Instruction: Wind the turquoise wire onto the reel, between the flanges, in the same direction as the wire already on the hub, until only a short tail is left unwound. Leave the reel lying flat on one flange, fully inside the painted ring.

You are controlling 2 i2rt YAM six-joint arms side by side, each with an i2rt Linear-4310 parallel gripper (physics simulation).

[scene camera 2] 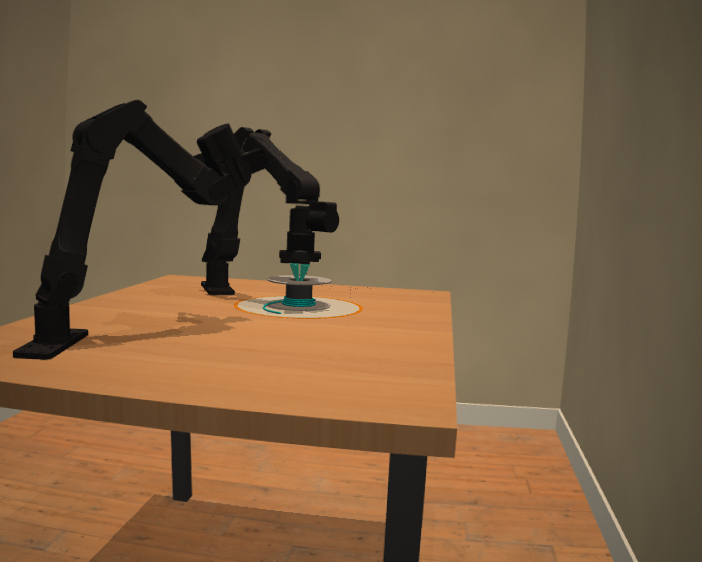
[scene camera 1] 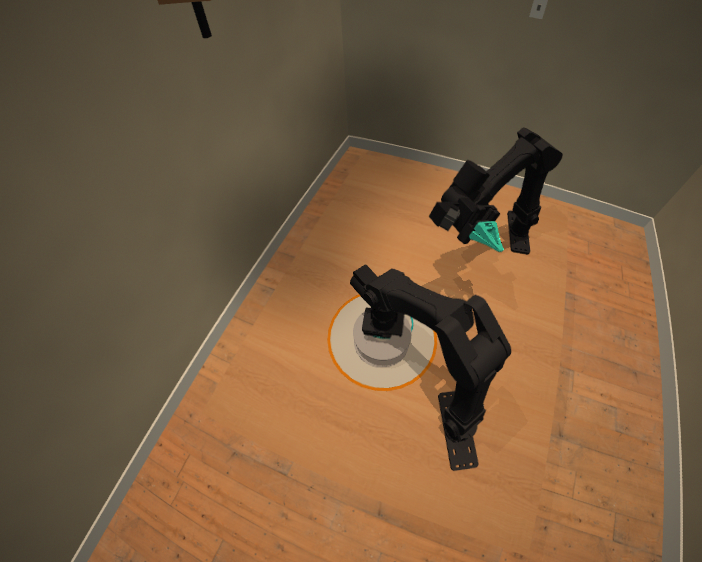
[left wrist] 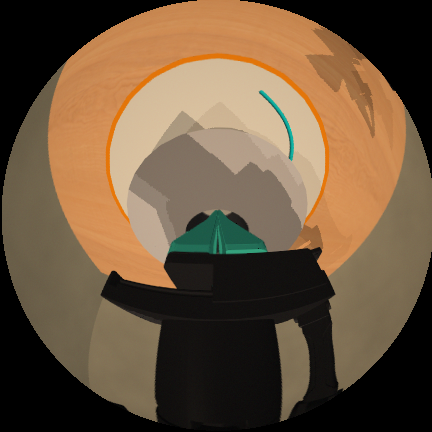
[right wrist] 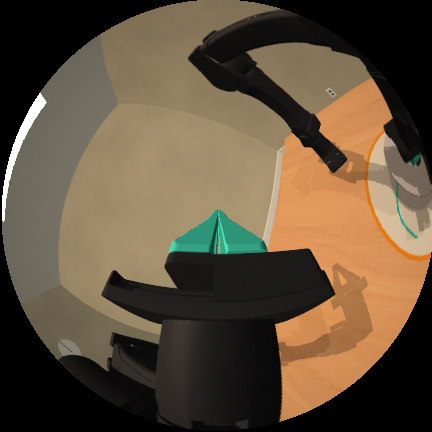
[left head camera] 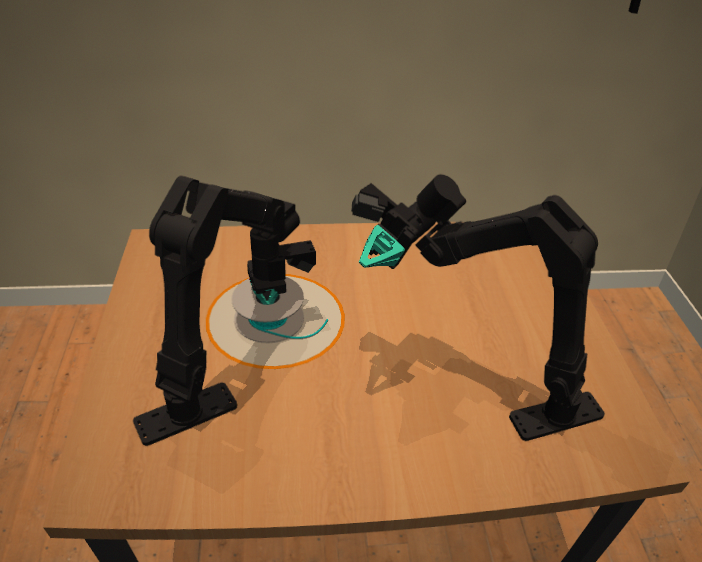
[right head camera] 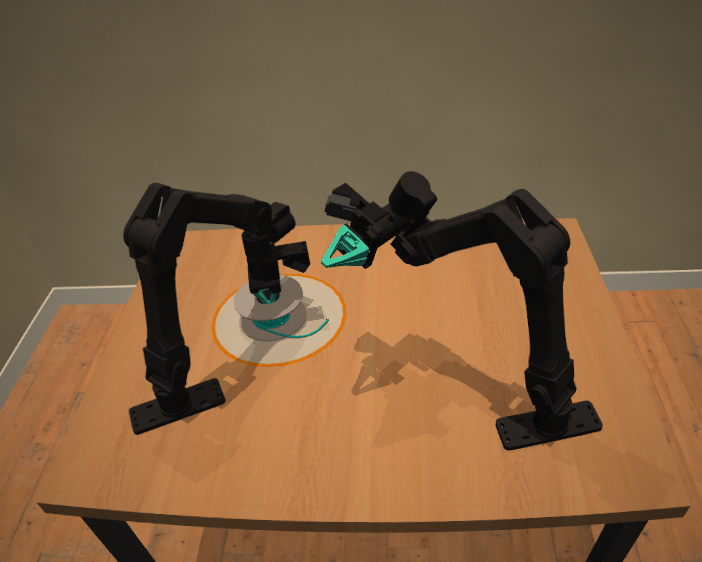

Labels:
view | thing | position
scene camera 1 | my left gripper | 382,336
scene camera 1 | my right gripper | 501,251
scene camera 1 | grey reel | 376,353

